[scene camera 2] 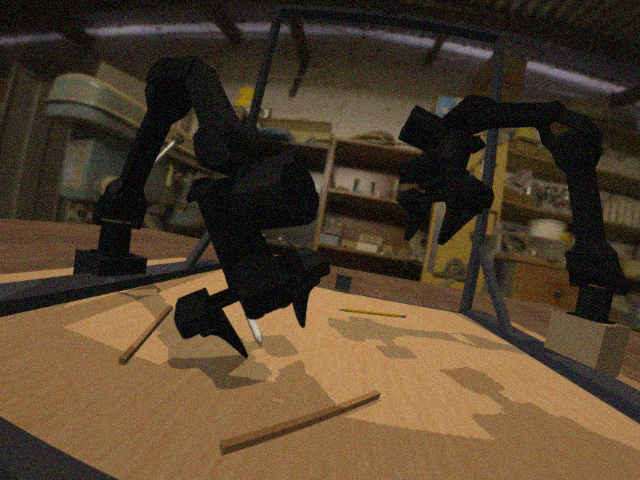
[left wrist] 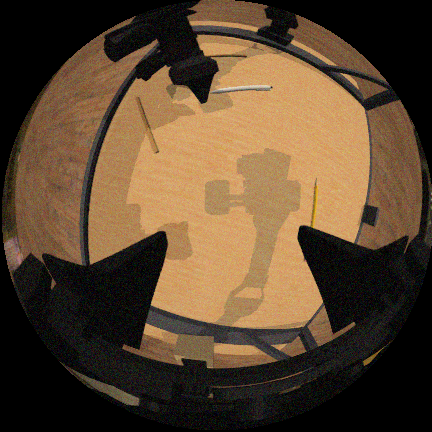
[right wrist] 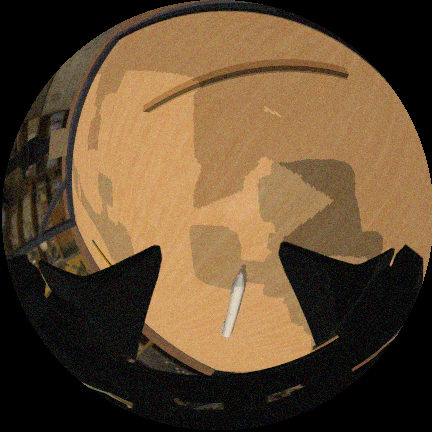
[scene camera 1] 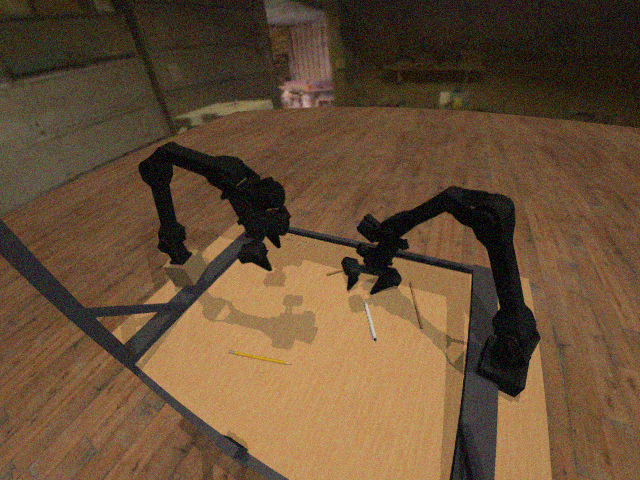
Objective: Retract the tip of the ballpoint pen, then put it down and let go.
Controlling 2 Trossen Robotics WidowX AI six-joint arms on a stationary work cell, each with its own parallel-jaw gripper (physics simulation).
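Frame: origin at the left arm's base, x right, y ahead, z up, level; metres.
Seen in the pictures: left gripper, fingertip midpoint: point(scene camera 2: 421, 242) point(left wrist: 234, 235) point(scene camera 1: 275, 258); right gripper, fingertip midpoint: point(scene camera 2: 275, 340) point(left wrist: 199, 94) point(right wrist: 221, 251) point(scene camera 1: 359, 291); left arm's base, link origin: point(scene camera 2: 590, 318) point(left wrist: 194, 363) point(scene camera 1: 181, 258); right arm's base, link origin: point(scene camera 2: 112, 254) point(left wrist: 276, 31) point(scene camera 1: 506, 359).
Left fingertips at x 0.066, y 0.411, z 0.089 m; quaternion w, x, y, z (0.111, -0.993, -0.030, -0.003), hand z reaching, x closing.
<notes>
Offsets run from my left fingertips to a thing's middle.
The white ballpoint pen @(dx +0.038, dy +0.255, dz -0.187 m) point(scene camera 1: 370, 321) point(scene camera 2: 254, 330) point(left wrist: 245, 89) point(right wrist: 233, 307) lies on the wooden table top. Its tapered grey end points toward the right gripper's fingertips in the right wrist view; whether the writing tip is out is too small to tell. My right gripper point(scene camera 1: 361, 290) point(scene camera 2: 275, 341) point(right wrist: 221, 251) is open and empty, above the table just beyond the pen's tapered end in scene camera 1. My left gripper point(scene camera 1: 274, 258) point(scene camera 2: 425, 241) point(left wrist: 234, 235) is open and empty, raised high above the table, well away from the pen.
A yellow pencil @(dx +0.195, dy -0.029, dz -0.189 m) point(scene camera 1: 259, 357) point(scene camera 2: 372, 312) point(left wrist: 315, 202) lies apart from the pen. One thin wooden stick @(dx -0.031, dy +0.392, dz -0.189 m) point(scene camera 1: 415, 305) point(scene camera 2: 145, 334) lies right of the pen in scene camera 1. Another @(dx -0.169, dy +0.181, dz -0.189 m) point(scene camera 2: 300, 421) point(left wrist: 147, 125) point(right wrist: 250, 70) lies behind the right gripper there. Dark rails edge the table.
</notes>
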